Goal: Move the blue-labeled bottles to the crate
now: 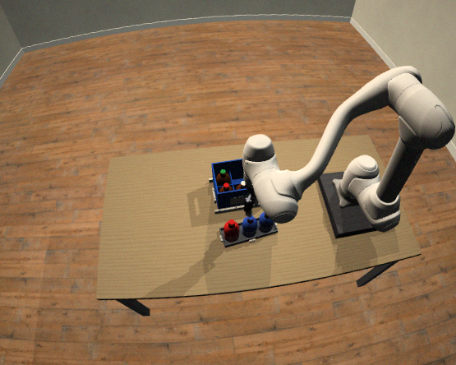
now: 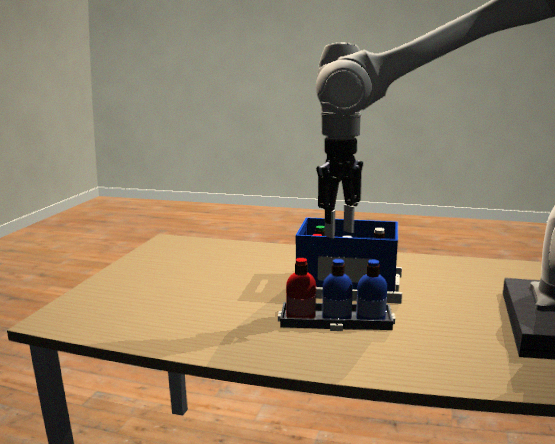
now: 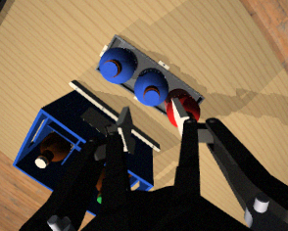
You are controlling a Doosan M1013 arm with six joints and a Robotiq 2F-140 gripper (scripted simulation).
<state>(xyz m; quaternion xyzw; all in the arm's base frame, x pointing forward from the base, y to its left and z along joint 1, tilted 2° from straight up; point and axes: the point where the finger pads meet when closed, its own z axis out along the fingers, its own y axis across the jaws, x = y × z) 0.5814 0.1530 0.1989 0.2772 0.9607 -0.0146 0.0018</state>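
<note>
My gripper is now 17 cm above the red-labeled bottle, 9 cm short of it and 2 cm to the right of it. The rest, counted from my hand: dark tray 24 cm below; then blue crate 23 cm to the right, 17 cm below, 2 cm ahead.
</note>
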